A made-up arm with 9 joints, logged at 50 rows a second.
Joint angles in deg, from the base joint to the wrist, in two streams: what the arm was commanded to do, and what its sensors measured. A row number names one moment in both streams.
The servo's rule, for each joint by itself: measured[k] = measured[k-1] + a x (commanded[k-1-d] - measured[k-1]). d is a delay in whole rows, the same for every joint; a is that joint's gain. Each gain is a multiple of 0.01, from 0.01 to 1. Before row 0 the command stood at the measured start. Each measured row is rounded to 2 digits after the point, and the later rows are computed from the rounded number. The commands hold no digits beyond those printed.
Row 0, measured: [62.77 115.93 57.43 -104.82 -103.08 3.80 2.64 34.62 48.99]
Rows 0 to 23, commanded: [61.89 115.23 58.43 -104.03 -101.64 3.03 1.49 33.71 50.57]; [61.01 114.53 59.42 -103.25 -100.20 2.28 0.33 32.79 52.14]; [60.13 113.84 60.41 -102.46 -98.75 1.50 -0.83 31.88 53.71]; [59.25 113.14 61.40 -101.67 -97.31 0.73 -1.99 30.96 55.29]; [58.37 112.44 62.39 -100.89 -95.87 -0.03 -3.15 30.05 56.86]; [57.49 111.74 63.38 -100.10 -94.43 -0.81 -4.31 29.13 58.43]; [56.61 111.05 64.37 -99.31 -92.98 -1.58 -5.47 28.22 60.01]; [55.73 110.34 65.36 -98.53 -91.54 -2.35 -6.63 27.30 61.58]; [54.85 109.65 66.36 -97.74 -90.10 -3.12 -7.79 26.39 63.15]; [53.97 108.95 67.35 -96.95 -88.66 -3.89 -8.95 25.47 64.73]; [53.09 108.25 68.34 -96.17 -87.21 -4.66 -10.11 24.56 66.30]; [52.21 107.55 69.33 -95.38 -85.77 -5.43 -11.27 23.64 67.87]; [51.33 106.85 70.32 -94.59 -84.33 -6.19 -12.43 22.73 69.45]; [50.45 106.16 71.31 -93.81 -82.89 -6.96 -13.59 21.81 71.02]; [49.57 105.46 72.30 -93.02 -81.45 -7.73 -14.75 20.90 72.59]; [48.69 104.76 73.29 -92.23 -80.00 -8.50 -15.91 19.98 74.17]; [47.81 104.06 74.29 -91.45 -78.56 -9.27 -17.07 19.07 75.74]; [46.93 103.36 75.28 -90.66 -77.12 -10.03 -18.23 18.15 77.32]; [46.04 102.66 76.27 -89.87 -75.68 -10.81 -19.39 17.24 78.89]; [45.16 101.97 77.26 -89.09 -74.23 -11.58 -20.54 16.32 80.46]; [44.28 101.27 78.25 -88.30 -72.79 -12.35 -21.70 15.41 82.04]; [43.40 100.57 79.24 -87.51 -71.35 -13.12 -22.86 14.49 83.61]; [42.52 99.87 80.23 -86.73 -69.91 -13.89 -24.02 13.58 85.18]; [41.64 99.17 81.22 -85.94 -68.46 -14.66 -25.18 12.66 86.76]
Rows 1 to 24, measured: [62.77 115.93 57.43 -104.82 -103.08 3.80 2.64 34.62 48.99]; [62.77 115.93 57.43 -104.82 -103.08 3.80 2.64 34.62 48.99]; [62.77 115.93 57.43 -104.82 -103.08 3.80 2.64 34.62 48.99]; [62.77 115.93 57.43 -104.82 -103.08 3.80 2.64 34.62 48.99]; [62.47 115.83 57.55 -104.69 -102.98 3.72 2.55 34.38 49.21]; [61.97 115.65 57.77 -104.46 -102.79 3.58 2.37 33.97 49.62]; [61.34 115.40 58.09 -104.14 -102.51 3.37 2.11 33.43 50.19]; [60.63 115.08 58.49 -103.74 -102.15 3.11 1.78 32.79 50.90]; [59.86 114.71 58.96 -103.28 -101.71 2.80 1.39 32.08 51.73]; [59.05 114.29 59.49 -102.77 -101.20 2.44 0.93 31.31 52.67]; [58.22 113.84 60.08 -102.22 -100.62 2.04 0.42 30.51 53.70]; [57.37 113.35 60.71 -101.63 -99.98 1.60 -0.14 29.68 54.80]; [56.51 112.83 61.39 -101.01 -99.29 1.13 -0.75 28.82 55.97]; [55.65 112.29 62.11 -100.36 -98.55 0.63 -1.41 27.95 57.20]; [54.78 111.72 62.86 -99.69 -97.76 0.10 -2.11 27.07 58.47]; [53.91 111.14 63.64 -99.00 -96.92 -0.45 -2.84 26.18 59.79]; [53.03 110.54 64.44 -98.29 -96.04 -1.02 -3.61 25.28 61.14]; [52.15 109.93 65.26 -97.57 -95.12 -1.61 -4.41 24.38 62.52]; [51.27 109.30 66.10 -96.84 -94.16 -2.22 -5.24 23.48 63.93]; [50.39 108.66 66.96 -96.10 -93.17 -2.85 -6.09 22.57 65.36]; [49.51 108.02 67.84 -95.36 -92.15 -3.49 -6.97 21.66 66.81]; [48.63 107.37 68.73 -94.61 -91.10 -4.14 -7.87 20.75 68.28]; [47.75 106.71 69.63 -93.85 -90.02 -4.81 -8.79 19.84 69.77]; [46.87 106.05 70.55 -93.09 -88.91 -5.49 -9.73 18.92 71.27]
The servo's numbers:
d 4
a 0.34 0.14 0.12 0.16 0.07 0.10 0.08 0.26 0.14

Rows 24 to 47, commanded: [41.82 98.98 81.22 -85.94 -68.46 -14.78 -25.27 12.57 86.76]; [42.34 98.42 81.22 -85.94 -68.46 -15.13 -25.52 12.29 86.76]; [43.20 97.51 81.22 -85.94 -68.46 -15.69 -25.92 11.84 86.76]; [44.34 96.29 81.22 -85.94 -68.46 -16.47 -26.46 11.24 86.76]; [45.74 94.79 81.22 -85.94 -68.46 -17.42 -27.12 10.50 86.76]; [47.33 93.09 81.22 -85.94 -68.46 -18.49 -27.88 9.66 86.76]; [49.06 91.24 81.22 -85.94 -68.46 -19.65 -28.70 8.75 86.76]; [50.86 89.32 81.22 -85.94 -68.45 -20.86 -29.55 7.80 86.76]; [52.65 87.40 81.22 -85.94 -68.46 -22.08 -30.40 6.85 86.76]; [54.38 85.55 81.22 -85.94 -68.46 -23.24 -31.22 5.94 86.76]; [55.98 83.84 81.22 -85.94 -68.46 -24.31 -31.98 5.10 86.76]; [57.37 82.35 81.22 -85.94 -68.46 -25.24 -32.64 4.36 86.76]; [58.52 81.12 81.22 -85.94 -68.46 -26.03 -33.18 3.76 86.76]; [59.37 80.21 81.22 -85.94 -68.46 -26.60 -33.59 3.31 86.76]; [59.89 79.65 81.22 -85.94 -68.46 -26.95 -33.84 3.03 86.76]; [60.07 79.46 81.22 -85.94 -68.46 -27.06 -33.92 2.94 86.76]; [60.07 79.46 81.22 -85.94 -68.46 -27.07 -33.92 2.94 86.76]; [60.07 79.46 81.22 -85.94 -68.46 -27.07 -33.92 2.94 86.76]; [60.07 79.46 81.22 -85.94 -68.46 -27.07 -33.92 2.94 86.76]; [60.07 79.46 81.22 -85.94 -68.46 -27.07 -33.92 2.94 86.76]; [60.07 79.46 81.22 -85.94 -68.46 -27.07 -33.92 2.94 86.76]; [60.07 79.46 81.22 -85.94 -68.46 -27.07 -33.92 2.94 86.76]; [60.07 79.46 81.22 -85.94 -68.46 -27.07 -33.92 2.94 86.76]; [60.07 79.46 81.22 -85.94 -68.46 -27.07 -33.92 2.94 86.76]
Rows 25 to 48, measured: [45.99 105.38 71.47 -92.32 -87.78 -6.18 -10.69 18.01 72.78]; [45.11 104.71 72.40 -91.55 -86.63 -6.87 -11.66 17.09 74.30]; [44.23 104.03 73.34 -90.78 -85.46 -7.57 -12.65 16.18 75.82]; [43.35 103.35 74.29 -90.01 -84.27 -8.28 -13.65 15.26 77.35]; [42.83 102.74 75.12 -89.36 -83.16 -8.93 -14.58 14.56 78.67]; [42.66 102.14 75.85 -88.81 -82.13 -9.55 -15.46 13.97 79.80]; [42.84 101.49 76.49 -88.35 -81.17 -10.16 -16.30 13.42 80.77]; [43.35 100.76 77.06 -87.96 -80.28 -10.79 -17.11 12.85 81.61]; [44.16 99.92 77.56 -87.64 -79.45 -11.45 -17.91 12.24 82.33]; [45.24 98.96 78.00 -87.37 -78.68 -12.15 -18.71 11.57 82.95]; [46.54 97.88 78.39 -87.14 -77.96 -12.90 -19.51 10.84 83.48]; [48.01 96.68 78.73 -86.95 -77.29 -13.70 -20.31 10.05 83.94]; [49.59 95.38 79.03 -86.79 -76.67 -14.54 -21.12 9.22 84.33]; [51.22 94.00 79.29 -86.65 -76.10 -15.41 -21.93 8.37 84.67]; [52.84 92.58 79.52 -86.54 -75.57 -16.30 -22.73 7.52 84.96]; [54.38 91.15 79.72 -86.44 -75.07 -17.19 -23.52 6.70 85.21]; [55.79 89.75 79.90 -86.36 -74.61 -18.07 -24.29 5.94 85.43]; [57.01 88.41 80.06 -86.29 -74.18 -18.92 -25.03 5.26 85.62]; [57.99 87.18 80.20 -86.23 -73.78 -19.72 -25.73 4.68 85.78]; [58.70 86.10 80.32 -86.18 -73.41 -20.45 -26.39 4.23 85.92]; [59.17 85.17 80.43 -86.14 -73.06 -21.11 -26.99 3.89 86.04]; [59.48 84.37 80.52 -86.11 -72.74 -21.71 -27.54 3.64 86.14]; [59.68 83.68 80.60 -86.08 -72.44 -22.25 -28.05 3.46 86.23]; [59.81 83.09 80.67 -86.06 -72.16 -22.73 -28.52 3.32 86.30]
